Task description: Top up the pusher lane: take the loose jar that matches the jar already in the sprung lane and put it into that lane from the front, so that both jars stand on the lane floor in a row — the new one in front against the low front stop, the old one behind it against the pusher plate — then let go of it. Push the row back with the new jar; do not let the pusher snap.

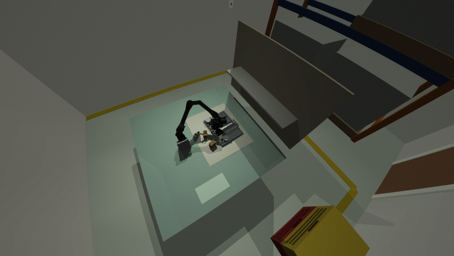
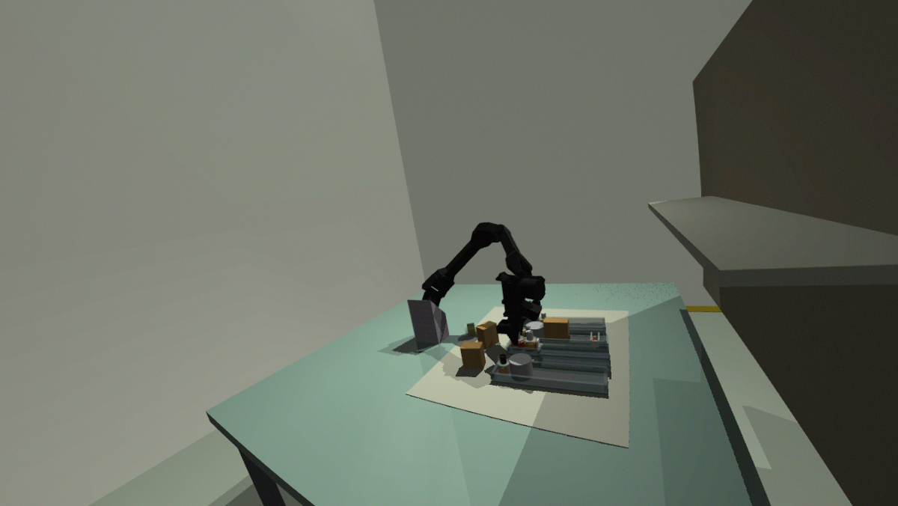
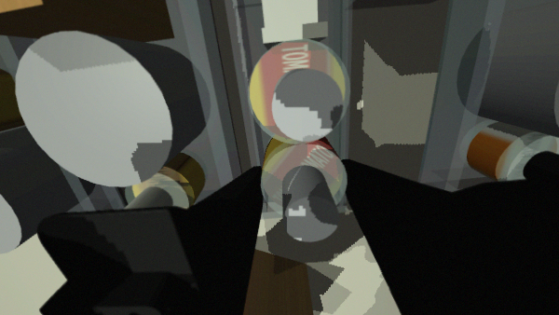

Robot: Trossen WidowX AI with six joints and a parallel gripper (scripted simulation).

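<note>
Right now the brown box is 10 cm ahead of my gripper tip, 9 cm to the left of it and 1 cm above it. From my gripper tip the other things lie so: grey lane rack 14 cm ahead, 1 cm to the right, 1 cm below.
</note>
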